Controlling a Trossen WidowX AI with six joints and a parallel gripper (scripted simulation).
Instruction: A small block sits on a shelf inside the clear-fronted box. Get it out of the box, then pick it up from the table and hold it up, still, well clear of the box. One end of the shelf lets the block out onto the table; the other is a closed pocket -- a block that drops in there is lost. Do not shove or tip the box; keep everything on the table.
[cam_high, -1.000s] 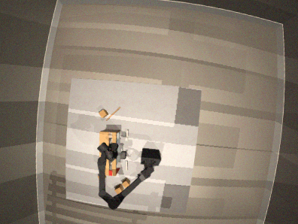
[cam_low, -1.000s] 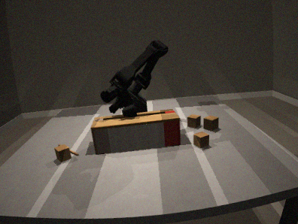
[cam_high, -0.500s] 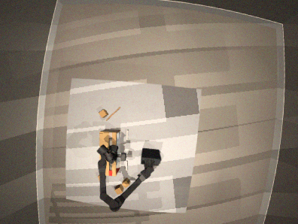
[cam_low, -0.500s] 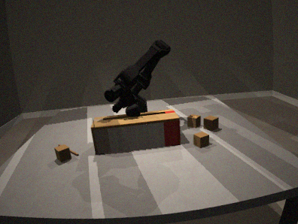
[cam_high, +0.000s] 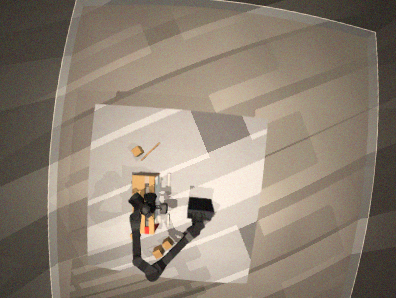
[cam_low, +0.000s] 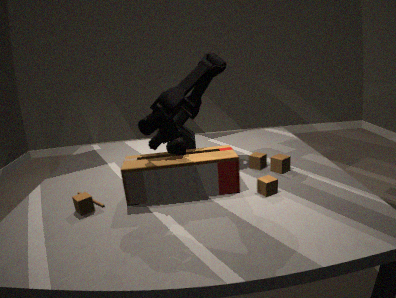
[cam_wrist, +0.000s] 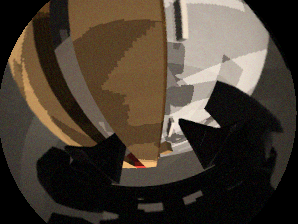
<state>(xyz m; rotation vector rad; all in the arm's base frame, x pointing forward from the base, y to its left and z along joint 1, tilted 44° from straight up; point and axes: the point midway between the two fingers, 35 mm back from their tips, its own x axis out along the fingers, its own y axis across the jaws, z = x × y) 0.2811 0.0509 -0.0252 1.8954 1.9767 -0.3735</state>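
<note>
Now: the box 3 cm below my gripper tip, 3 cm ahead of it and 2 cm to the right of it.
</note>
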